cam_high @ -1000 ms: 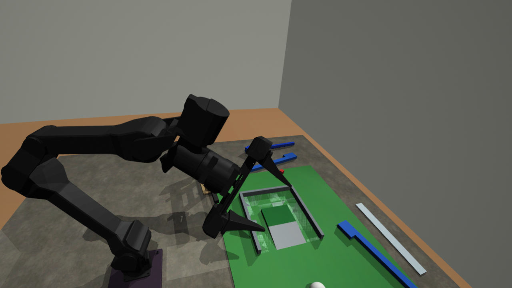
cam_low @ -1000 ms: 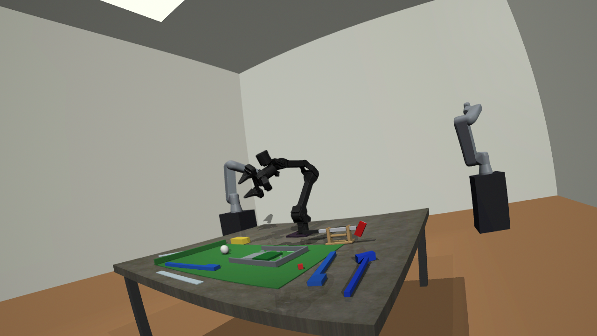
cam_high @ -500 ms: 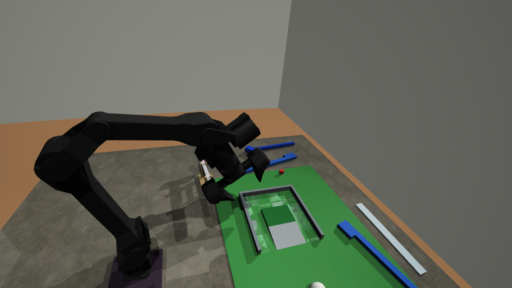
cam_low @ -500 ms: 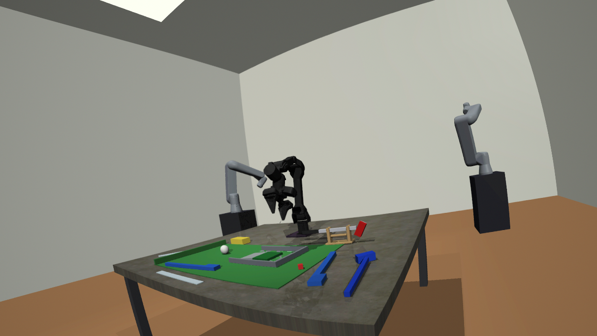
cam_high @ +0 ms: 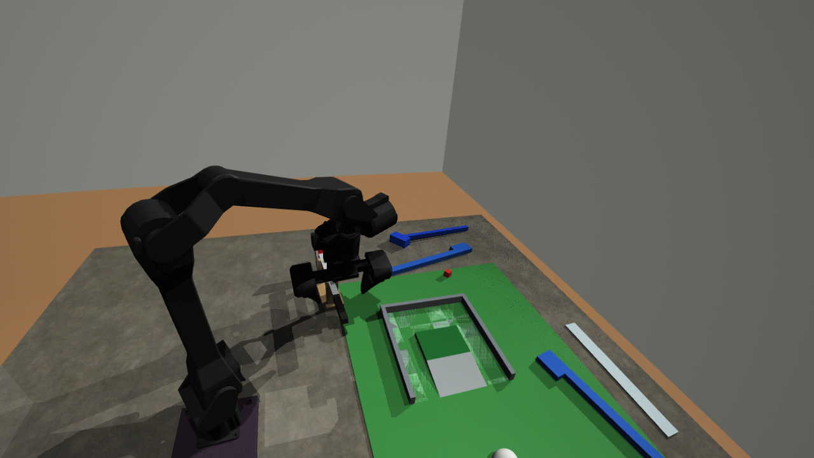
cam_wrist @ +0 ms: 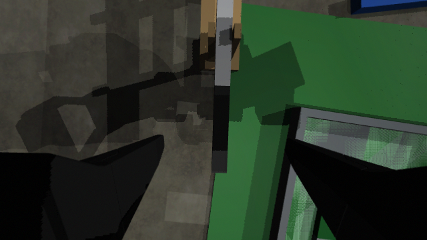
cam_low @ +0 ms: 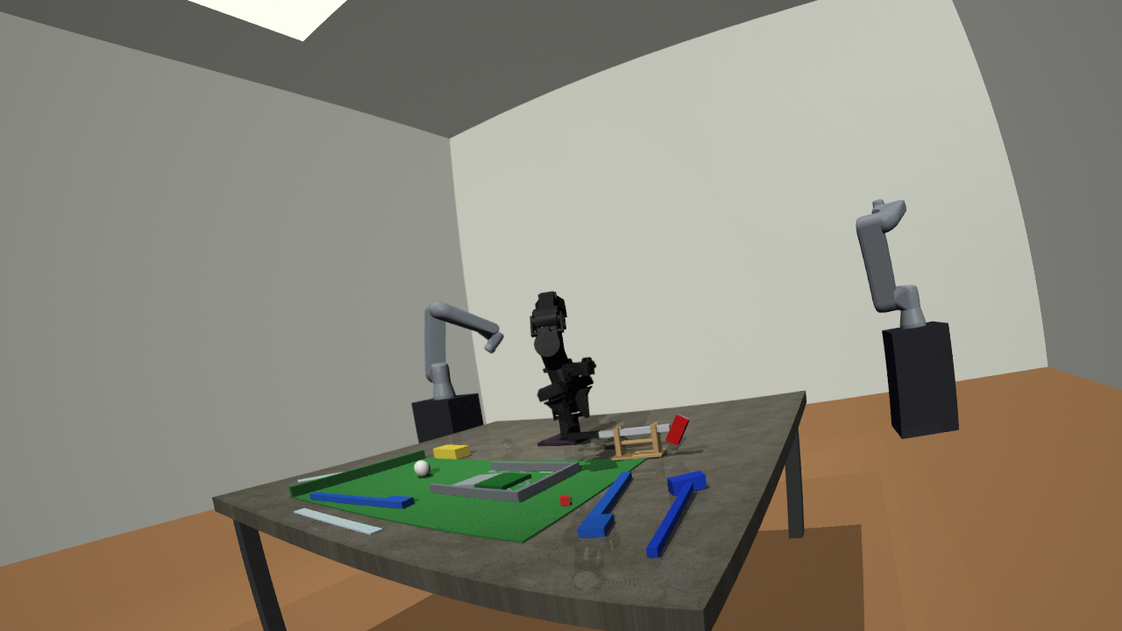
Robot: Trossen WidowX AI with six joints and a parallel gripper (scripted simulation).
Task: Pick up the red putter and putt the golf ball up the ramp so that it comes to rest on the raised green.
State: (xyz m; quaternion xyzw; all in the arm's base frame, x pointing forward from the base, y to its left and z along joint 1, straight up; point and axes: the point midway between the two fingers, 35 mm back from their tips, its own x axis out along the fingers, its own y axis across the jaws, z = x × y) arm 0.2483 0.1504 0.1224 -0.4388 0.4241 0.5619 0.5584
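Now: gripper tip 47 cm to the left of the yellow block, 8 cm above it and 7 cm past it. The rest, counted from my gripper tip: grey-walled frame 20 cm ahead, 9 cm to the right, 9 cm below; wooden rack 14 cm to the left, 6 cm below; red putter 12 cm to the left, 4 cm below, 1 cm behind.
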